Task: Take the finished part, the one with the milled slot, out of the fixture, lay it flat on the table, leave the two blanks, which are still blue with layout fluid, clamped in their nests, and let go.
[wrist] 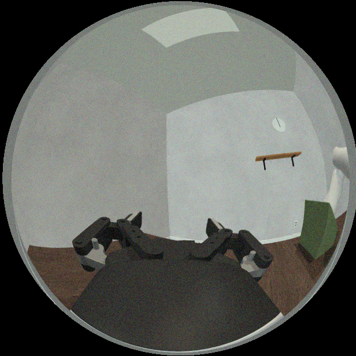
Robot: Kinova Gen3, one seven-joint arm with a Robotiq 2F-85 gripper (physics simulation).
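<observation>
My gripper [174, 222] is open, its two dark fingers wide apart at the lower middle of the wrist view, with no object between them. Beyond the fingertips are the pale walls of the room and a strip of floor. The finished part with the milled slot, the two blue blanks, the fixture and its nests do not show in this view.
A green block-shaped object [317, 229] stands at the right, with a white curved arm-like thing [341, 160] behind it. A wooden shelf [278, 156] on black brackets and a round clock [279, 124] are on the far wall. Brown wooden floor [47, 270] shows low at both sides.
</observation>
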